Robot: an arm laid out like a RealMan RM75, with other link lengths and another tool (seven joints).
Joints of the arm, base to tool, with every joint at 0 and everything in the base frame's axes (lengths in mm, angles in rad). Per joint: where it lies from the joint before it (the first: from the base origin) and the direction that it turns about. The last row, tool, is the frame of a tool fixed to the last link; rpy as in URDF.
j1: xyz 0 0 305.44 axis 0 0 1
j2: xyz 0 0 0 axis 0 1 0
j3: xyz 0 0 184.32 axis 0 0 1
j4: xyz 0 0 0 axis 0 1 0
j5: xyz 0 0 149.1 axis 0 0 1
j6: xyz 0 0 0 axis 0 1 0
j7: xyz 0 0 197.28 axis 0 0 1
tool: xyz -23 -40 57 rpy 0 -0.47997 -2.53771
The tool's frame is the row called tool.
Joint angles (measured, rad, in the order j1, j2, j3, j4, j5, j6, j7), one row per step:
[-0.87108 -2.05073 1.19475 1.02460 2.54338 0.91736 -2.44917]
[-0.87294 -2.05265 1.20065 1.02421 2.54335 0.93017 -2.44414]
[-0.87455 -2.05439 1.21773 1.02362 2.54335 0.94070 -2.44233]
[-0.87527 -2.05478 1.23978 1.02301 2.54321 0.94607 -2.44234]
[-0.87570 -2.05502 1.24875 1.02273 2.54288 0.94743 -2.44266]
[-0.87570 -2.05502 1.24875 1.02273 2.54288 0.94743 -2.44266]
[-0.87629 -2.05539 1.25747 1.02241 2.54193 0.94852 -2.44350]
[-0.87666 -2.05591 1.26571 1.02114 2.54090 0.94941 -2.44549]
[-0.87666 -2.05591 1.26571 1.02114 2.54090 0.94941 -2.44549]
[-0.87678 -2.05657 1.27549 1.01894 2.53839 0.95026 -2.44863]
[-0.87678 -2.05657 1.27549 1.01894 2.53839 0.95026 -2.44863]
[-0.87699 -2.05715 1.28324 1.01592 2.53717 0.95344 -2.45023]
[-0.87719 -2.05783 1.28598 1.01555 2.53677 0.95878 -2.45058]
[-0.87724 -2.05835 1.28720 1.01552 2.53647 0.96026 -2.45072]
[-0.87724 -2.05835 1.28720 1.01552 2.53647 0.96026 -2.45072]
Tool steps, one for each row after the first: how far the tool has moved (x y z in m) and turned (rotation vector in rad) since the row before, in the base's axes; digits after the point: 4 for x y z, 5 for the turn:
[0.0002 -0.0026 -0.0037 -0.01746 0.00865 -0.00322]
[0.0006 -0.0032 -0.0051 -0.02120 0.01387 -0.00648]
[0.0005 -0.0027 -0.0045 -0.01801 0.01582 -0.00843]
[0.0004 -0.0010 -0.0018 -0.00666 0.00576 -0.00361]
[0.0000 0.0000 0.0000 0.00000 0.00000 0.00000]
[0.0005 -0.0010 -0.0019 -0.00646 0.00453 -0.00332]
[0.0002 -0.0011 -0.0020 -0.00645 0.00341 -0.00127]
[0.0000 0.0000 0.0000 0.00000 0.00000 0.00000]
[0.0000 -0.0015 -0.0026 -0.00804 0.00237 -0.00005]
[0.0000 0.0000 0.0000 0.00000 0.00000 0.00000]
[-0.0007 -0.0018 -0.0025 -0.00922 0.00399 0.00124]
[-0.0004 -0.0014 -0.0015 -0.00702 0.00222 0.00123]
[0.0000 -0.0005 -0.0006 -0.00246 0.00050 0.00011]
[0.0000 0.0000 0.0000 0.00000 0.00000 0.00000]

